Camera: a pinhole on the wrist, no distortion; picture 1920 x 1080 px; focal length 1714.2 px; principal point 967.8 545.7 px. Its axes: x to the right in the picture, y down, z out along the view. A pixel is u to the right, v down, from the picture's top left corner.
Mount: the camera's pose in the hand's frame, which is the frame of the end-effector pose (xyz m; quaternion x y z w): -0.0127 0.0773 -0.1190 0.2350 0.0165 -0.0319 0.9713
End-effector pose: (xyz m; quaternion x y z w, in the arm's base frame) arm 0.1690 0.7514 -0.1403 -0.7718 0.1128 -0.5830 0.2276
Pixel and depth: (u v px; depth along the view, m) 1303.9 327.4 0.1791
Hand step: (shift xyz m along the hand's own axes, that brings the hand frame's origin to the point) 0.0238 -0.0268 0.0282
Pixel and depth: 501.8 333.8 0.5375
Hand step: -0.1539 -0.2197 0.3354
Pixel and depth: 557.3 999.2 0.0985
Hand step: -0.0327 0.0566 -0.0185
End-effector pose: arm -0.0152 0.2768 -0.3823 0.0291 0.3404 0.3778 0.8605
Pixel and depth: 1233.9 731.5 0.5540
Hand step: 0.0867 -0.1276 0.3968
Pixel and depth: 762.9 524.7 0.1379
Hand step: -0.0269 0.0136 0.0036
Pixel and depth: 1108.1 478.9 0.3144
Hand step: 0.0175 -0.0788 0.1537
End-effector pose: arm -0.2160 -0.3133 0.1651 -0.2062 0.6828 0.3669 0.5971
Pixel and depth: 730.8 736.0 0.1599
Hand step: -0.0308 0.0211 0.0323
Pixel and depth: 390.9 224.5 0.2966
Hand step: -0.1111 -0.1023 0.1241
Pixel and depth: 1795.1 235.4 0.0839
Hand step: 0.0281 0.0232 -0.0532
